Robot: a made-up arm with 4 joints. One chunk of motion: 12 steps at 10 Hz.
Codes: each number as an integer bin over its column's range. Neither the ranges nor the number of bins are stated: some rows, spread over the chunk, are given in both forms.
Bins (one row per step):
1: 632 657 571 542
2: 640 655 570 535
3: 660 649 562 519
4: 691 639 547 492
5: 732 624 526 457
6: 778 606 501 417
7: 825 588 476 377
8: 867 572 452 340
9: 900 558 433 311
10: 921 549 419 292
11: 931 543 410 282
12: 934 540 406 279
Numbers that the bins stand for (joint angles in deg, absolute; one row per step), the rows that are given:
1: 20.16 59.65 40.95 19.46
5: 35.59 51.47 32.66 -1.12
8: 56.41 38.59 19.04 -29.44
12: 66.75 30.66 10.57 -44.20
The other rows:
2: 21.39 59.15 40.77 17.76
3: 24.48 57.67 39.29 13.89
4: 29.26 55.19 36.53 7.35
6: 42.68 47.01 28.06 -10.80
7: 49.93 42.55 23.46 -20.48
9: 61.51 35.12 15.54 -36.45
10: 64.75 32.89 12.96 -41.05
11: 66.29 31.40 11.31 -43.47

